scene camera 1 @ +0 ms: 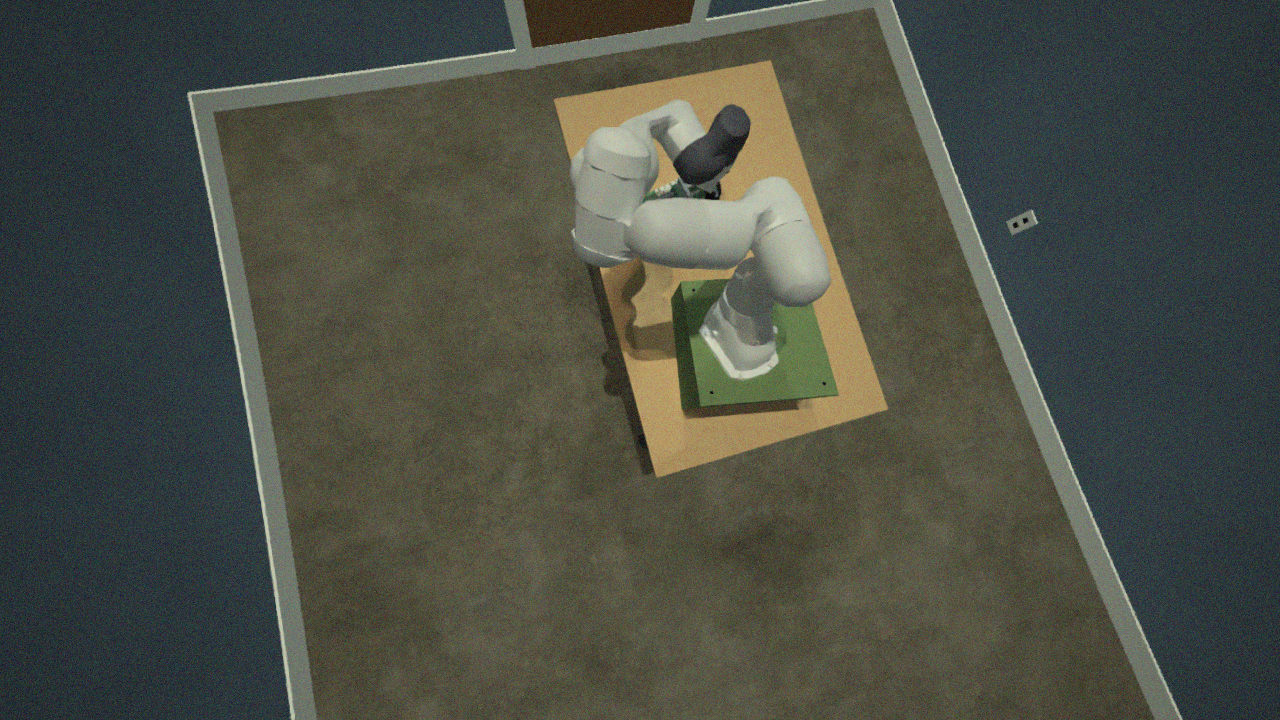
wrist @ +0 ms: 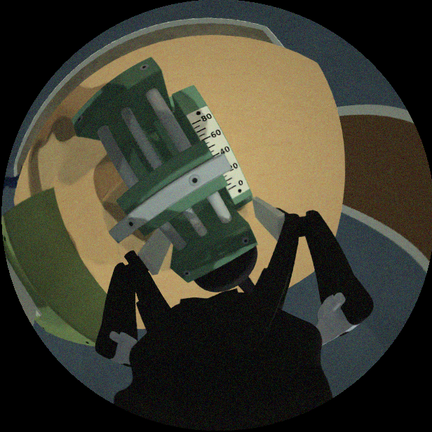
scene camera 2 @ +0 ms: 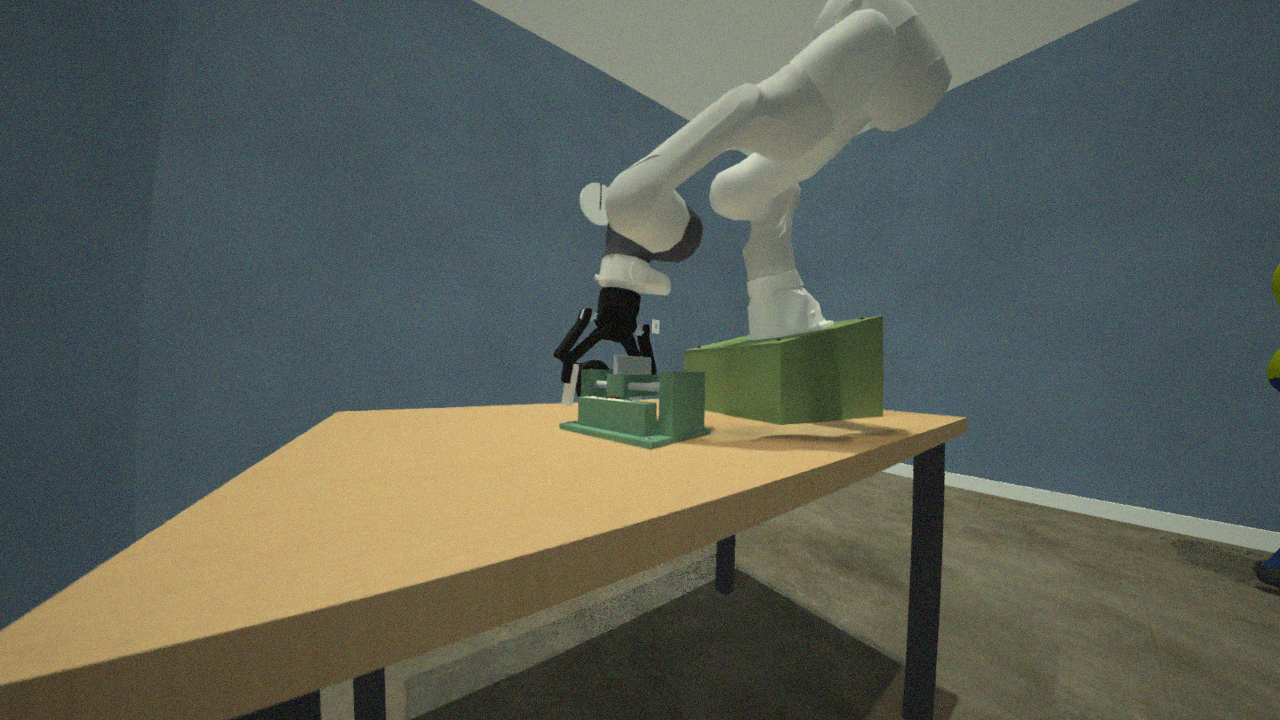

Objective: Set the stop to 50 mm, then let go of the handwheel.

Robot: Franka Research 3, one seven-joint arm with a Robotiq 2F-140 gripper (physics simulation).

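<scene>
The green fixture [scene camera 1: 666, 189] [scene camera 2: 682, 402] [wrist: 115, 100] stands on the table, largely hidden by the arm in scene camera 1. Its stop, a green carriage with a light grey bar [scene camera 2: 631, 364] [wrist: 170, 197], sits on three rods. In the wrist view the bar's end covers part of the white scale [wrist: 197, 117] between 20 and 40; no red pointer shows there. The black handwheel [scene camera 2: 592, 365] [wrist: 230, 275] is at the fixture's near end, partly hidden by the gripper body. My gripper [scene camera 2: 612, 380] [wrist: 209, 220] is open and empty, its fingertips on either side of the fixture's wheel end.
The green pedestal [scene camera 1: 805, 376] [scene camera 2: 827, 376] [wrist: 50, 250] under the arm stands on the same wooden table [scene camera 1: 850, 402] [scene camera 2: 402, 501] [wrist: 285, 100], left of the fixture in the wrist view. A yellow part of a figure [scene camera 2: 1274, 367] shows at scene camera 2's right edge.
</scene>
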